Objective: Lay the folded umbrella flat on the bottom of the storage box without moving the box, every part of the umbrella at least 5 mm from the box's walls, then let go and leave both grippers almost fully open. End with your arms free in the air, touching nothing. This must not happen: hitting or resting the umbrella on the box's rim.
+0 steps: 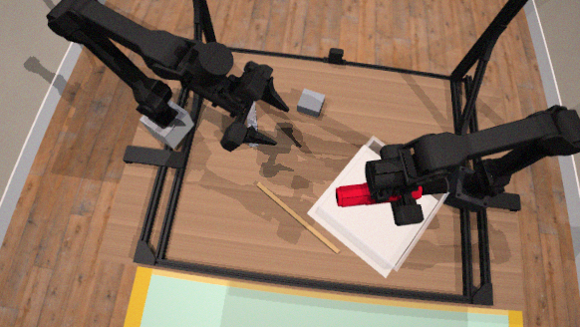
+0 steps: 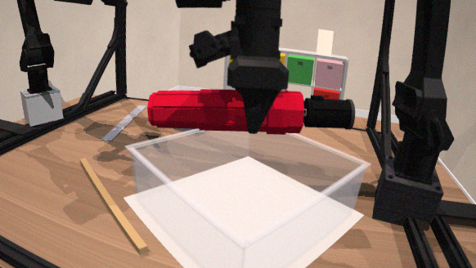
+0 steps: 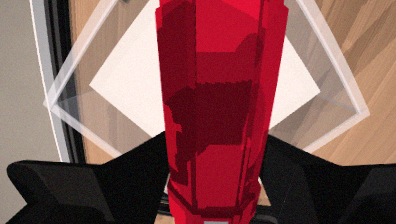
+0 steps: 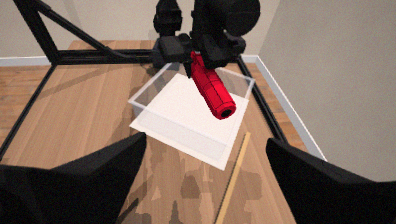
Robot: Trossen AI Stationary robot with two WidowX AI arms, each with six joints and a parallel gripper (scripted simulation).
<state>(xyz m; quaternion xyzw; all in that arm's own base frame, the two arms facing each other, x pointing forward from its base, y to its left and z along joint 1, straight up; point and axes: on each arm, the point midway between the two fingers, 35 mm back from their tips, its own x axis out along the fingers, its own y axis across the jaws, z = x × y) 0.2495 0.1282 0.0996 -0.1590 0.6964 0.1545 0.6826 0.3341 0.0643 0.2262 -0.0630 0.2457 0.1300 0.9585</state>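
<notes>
My left hand is 130 mm above the storage box. From my left hand the other things lie so: wooden stick: 80 mm ahead, 220 mm to the right, 170 mm below; then grey block: 290 mm behind, 250 mm to the right, 160 mm below; then folded umbrella: 10 mm below.
</notes>
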